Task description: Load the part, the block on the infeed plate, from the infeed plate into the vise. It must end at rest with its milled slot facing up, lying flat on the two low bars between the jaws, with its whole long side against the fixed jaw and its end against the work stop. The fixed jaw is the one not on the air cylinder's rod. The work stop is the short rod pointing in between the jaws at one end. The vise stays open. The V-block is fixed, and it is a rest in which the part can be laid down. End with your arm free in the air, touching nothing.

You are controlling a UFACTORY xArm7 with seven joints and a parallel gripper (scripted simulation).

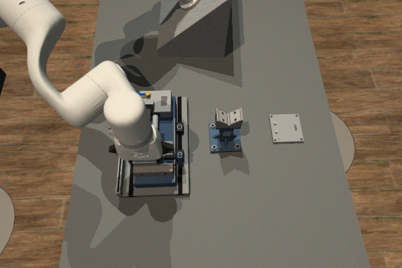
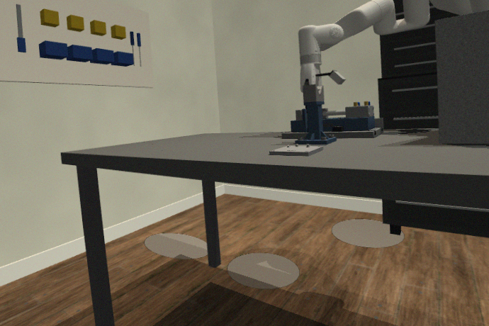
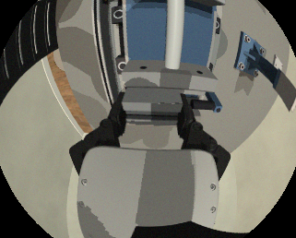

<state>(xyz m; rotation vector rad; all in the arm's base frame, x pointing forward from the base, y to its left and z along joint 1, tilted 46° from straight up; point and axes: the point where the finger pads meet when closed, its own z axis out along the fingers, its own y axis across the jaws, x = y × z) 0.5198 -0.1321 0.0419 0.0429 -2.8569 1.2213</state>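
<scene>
Now: the part right at my hand. The rest, counted from my hand: moving jaw (30 mm below, 30 mm behind, 20 mm to the left); then fixed jaw (30 mm below, 30 mm ahead, 20 mm to the left); then work stop (70 mm to the left, 20 mm below).
</scene>
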